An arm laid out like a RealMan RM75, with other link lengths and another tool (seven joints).
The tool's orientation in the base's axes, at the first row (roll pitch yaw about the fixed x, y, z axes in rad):
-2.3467, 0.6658, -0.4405
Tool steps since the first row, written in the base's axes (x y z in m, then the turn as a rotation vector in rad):
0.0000, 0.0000, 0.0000, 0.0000, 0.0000, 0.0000
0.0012, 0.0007, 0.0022, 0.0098, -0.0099, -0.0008
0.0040, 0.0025, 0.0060, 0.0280, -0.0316, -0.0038
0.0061, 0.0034, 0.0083, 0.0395, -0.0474, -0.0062
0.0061, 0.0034, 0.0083, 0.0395, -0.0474, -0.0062
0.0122, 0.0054, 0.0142, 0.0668, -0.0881, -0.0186
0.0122, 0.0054, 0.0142, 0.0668, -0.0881, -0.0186
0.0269, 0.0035, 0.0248, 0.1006, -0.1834, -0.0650
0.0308, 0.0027, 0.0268, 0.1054, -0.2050, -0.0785
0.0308, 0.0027, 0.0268, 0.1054, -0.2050, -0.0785
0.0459, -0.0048, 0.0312, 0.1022, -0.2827, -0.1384
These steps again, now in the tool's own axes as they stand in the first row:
0.0000, 0.0000, 0.0000, 0.0000, 0.0000, 0.0000
-0.0007, -0.0024, -0.0007, 0.0108, -0.0020, -0.0086
-0.0017, -0.0073, -0.0016, 0.0329, -0.0033, -0.0266
-0.0019, -0.0104, -0.0023, 0.0478, -0.0030, -0.0394
-0.0019, -0.0104, -0.0023, 0.0478, -0.0030, -0.0394
-0.0019, -0.0189, -0.0044, 0.0885, 0.0031, -0.0687
-0.0019, -0.0189, -0.0044, 0.0885, 0.0031, -0.0687
0.0026, -0.0342, -0.0131, 0.1732, 0.0480, -0.1252
0.0045, -0.0377, -0.0152, 0.1922, 0.0619, -0.1361
0.0045, -0.0377, -0.0152, 0.1922, 0.0619, -0.1361
0.0150, -0.0474, -0.0252, 0.2530, 0.1324, -0.1673

